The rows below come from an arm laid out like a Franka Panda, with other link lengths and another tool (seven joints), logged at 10 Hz.
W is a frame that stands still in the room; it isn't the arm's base.
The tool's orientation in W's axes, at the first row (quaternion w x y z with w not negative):
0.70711 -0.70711 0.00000 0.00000
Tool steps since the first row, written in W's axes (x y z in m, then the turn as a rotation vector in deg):
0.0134 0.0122 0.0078 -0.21 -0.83 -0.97
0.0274 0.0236 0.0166 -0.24 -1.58 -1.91
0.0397 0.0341 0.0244 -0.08 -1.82 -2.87
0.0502 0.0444 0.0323 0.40 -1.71 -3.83
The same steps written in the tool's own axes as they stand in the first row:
0.0134 -0.0078 0.0122 -0.21 0.97 -0.83
0.0274 -0.0166 0.0236 -0.24 1.91 -1.58
0.0397 -0.0244 0.0341 -0.08 2.87 -1.82
0.0502 -0.0323 0.0444 0.40 3.83 -1.71

